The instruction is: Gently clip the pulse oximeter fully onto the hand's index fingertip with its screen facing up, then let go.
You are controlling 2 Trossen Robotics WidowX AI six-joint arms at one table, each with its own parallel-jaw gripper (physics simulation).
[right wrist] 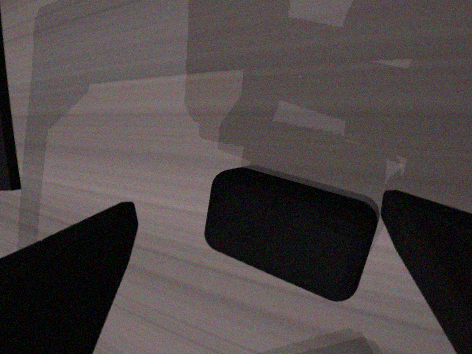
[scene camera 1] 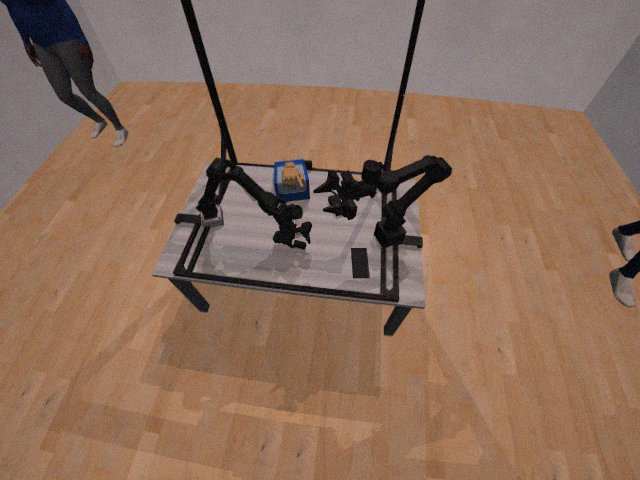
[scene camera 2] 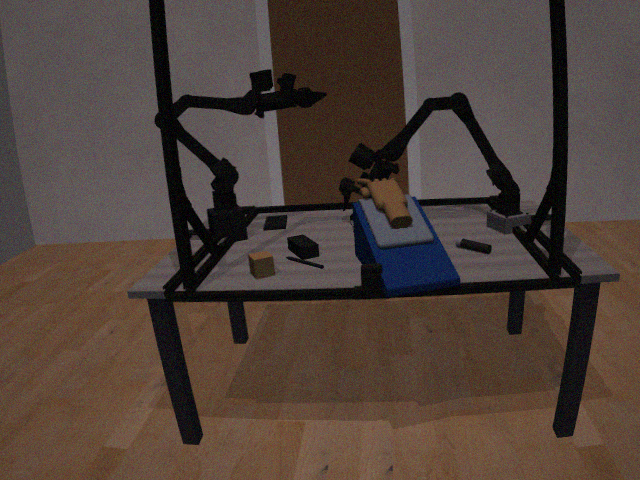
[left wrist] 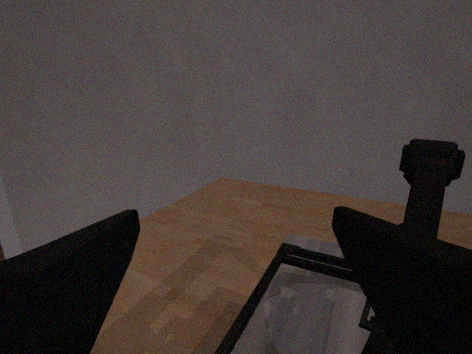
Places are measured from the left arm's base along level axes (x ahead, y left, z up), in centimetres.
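Where they show: left gripper, fingertip midpoint: [scene camera 1: 318, 200] [scene camera 2: 320, 94] [left wrist: 237, 218]; right gripper, fingertip midpoint: [right wrist: 259, 208] [scene camera 1: 301, 245]; left arm's base, link origin: [scene camera 1: 391, 227] [scene camera 2: 225, 209]; right arm's base, link origin: [scene camera 1: 210, 213] [scene camera 2: 508, 212].
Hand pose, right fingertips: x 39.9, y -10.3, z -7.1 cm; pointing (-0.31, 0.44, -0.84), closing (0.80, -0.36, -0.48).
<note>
Things, the pixels of their centre, and the offset from my right fingertips.
- pulse oximeter, body centre: [scene camera 1: 300, 229] dx -2.7, dy -9.6, dz -0.8 cm
- rounded black block, body centre: [right wrist: 289, 224] [scene camera 1: 299, 245] dx +0.5, dy -1.0, dz -0.7 cm
- dark flat slab, body centre: [scene camera 2: 275, 222] [scene camera 1: 360, 262] dx -21.8, dy +17.1, dz -1.9 cm
- wooden cube, body centre: [scene camera 2: 261, 264] dx -39.7, dy -26.3, dz +0.2 cm
- black box, body centre: [scene camera 2: 302, 246] [scene camera 1: 336, 205] dx -25.1, dy -16.9, dz -0.6 cm
- pen, body centre: [scene camera 2: 303, 261] dx -28.2, dy -24.8, dz -1.9 cm
- dark cylinder, body centre: [scene camera 2: 473, 245] dx +13.6, dy -42.6, dz -1.0 cm
The pulse oximeter [scene camera 1: 298, 226] is a small pink spot on the table beside my right gripper's fingers in scene camera 1; it does not show in the right wrist view. The tan hand [scene camera 1: 291, 174] [scene camera 2: 390, 198] lies on a grey pad on the blue sloped block [scene camera 1: 295, 196] [scene camera 2: 416, 266]. My right gripper [scene camera 1: 299, 240] [right wrist: 259, 208] is open and empty, pointing down low over the table, its fingertips either side of a black block in the wrist view. Behind the hand in scene camera 2, it is partly hidden. My left gripper [scene camera 1: 320, 200] [left wrist: 237, 218] is open and empty, high above the table.
The rounded black block [right wrist: 290, 235] lies beneath the right fingers. A dark flat slab [scene camera 1: 360, 262] [scene camera 2: 275, 222] lies on the table. In scene camera 2, a wooden cube [scene camera 2: 262, 264], black box [scene camera 2: 303, 246] and pen [scene camera 2: 305, 261] lie left of the blue block, a dark cylinder [scene camera 2: 474, 245] right.
</note>
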